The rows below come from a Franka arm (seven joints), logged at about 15 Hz.
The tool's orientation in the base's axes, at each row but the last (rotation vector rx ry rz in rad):
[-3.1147, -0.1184, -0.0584]
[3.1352, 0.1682, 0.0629]
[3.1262, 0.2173, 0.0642]
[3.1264, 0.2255, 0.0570]
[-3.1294, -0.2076, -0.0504]
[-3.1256, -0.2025, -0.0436]
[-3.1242, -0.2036, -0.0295]
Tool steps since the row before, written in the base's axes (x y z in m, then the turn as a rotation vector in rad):
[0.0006, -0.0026, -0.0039, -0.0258, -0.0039, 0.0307]
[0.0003, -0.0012, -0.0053, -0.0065, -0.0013, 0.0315]
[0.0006, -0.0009, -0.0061, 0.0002, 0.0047, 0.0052]
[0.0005, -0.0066, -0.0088, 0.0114, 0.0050, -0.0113]
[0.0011, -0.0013, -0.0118, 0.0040, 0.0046, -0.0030]
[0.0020, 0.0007, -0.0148, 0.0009, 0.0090, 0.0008]
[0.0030, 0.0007, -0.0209, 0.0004, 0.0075, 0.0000]
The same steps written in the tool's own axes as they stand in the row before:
[0.0003, 0.0027, 0.0039, -0.0248, 0.0012, -0.0317]
[0.0000, 0.0012, 0.0053, -0.0053, 0.0007, -0.0317]
[0.0002, 0.0009, 0.0061, 0.0011, -0.0046, -0.0052]
[-0.0008, 0.0065, 0.0088, 0.0116, -0.0034, 0.0117]
[0.0005, 0.0015, 0.0118, 0.0045, -0.0040, 0.0032]
[0.0017, -0.0003, 0.0149, 0.0021, -0.0088, -0.0007]
[0.0027, -0.0001, 0.0210, 0.0014, -0.0074, 0.0001]

